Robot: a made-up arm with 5 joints.
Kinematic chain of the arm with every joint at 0, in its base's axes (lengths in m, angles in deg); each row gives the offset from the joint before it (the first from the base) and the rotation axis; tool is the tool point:
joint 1: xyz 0 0 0.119 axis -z
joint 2: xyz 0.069 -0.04 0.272 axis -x
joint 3: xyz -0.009 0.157 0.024 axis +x
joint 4: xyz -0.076 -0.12 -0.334 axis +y
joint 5: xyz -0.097 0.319 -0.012 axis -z
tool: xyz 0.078 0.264 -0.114
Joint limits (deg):
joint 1: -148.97..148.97
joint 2: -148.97..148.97
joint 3: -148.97..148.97
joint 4: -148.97..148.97
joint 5: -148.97..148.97
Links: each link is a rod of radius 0.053 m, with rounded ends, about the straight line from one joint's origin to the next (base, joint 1, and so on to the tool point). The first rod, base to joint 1, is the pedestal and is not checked.
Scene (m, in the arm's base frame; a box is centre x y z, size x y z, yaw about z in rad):
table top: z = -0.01
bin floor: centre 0.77 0.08 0 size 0.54 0.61 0.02 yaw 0.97
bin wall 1: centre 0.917 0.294 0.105 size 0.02 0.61 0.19 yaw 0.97
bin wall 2: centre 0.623 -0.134 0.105 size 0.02 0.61 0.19 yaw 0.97
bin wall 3: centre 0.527 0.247 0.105 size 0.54 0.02 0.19 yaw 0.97
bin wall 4: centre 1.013 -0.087 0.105 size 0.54 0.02 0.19 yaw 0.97
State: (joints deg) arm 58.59 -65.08 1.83 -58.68 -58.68
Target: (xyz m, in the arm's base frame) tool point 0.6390 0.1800 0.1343
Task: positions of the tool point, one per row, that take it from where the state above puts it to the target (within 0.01 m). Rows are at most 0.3 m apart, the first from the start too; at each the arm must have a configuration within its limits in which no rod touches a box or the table.
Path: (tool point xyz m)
1: 0.4340 0.4845 0.8964
2: 0.2365 0.4152 1.0861
3: 0.0869 0.2397 1.2113
4: 0.0364 0.0029 1.2591
5: 0.1035 -0.2285 1.2260
6: 0.2672 -0.3893 1.1180
7: 0.4746 -0.4361 0.9503
8: 0.6595 -0.3621 0.7438
9: 0.7636 -0.1969 0.5231
10: 0.7556 0.0043 0.3129
11: 0.6390 0.1800 0.1343

